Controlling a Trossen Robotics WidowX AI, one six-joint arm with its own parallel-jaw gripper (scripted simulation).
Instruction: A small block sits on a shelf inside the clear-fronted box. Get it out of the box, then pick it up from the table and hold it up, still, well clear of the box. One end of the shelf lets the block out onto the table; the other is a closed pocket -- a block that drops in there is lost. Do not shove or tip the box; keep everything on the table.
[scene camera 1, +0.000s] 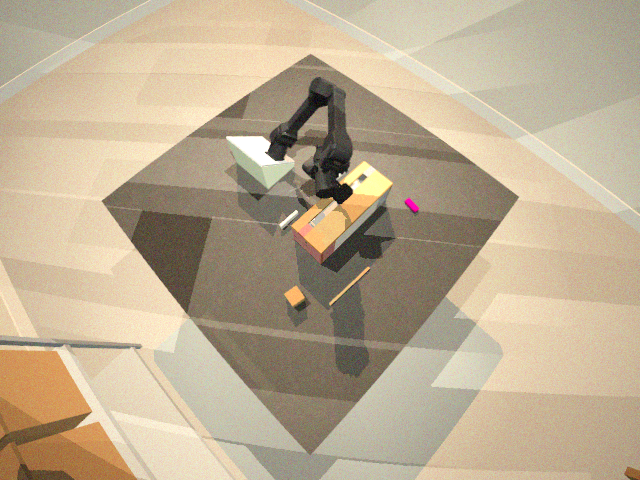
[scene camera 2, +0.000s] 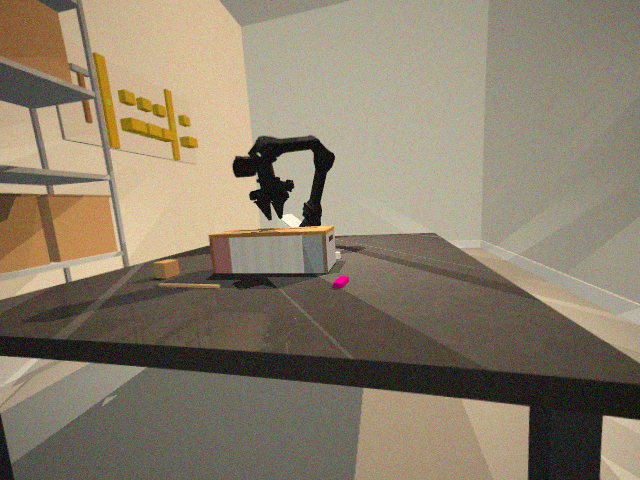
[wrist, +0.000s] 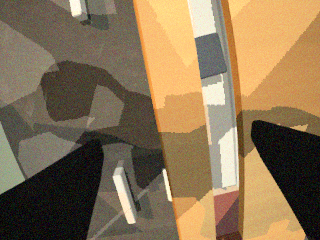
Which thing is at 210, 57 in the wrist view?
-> A grey-blue block.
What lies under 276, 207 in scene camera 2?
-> My gripper.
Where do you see my gripper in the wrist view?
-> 178, 138
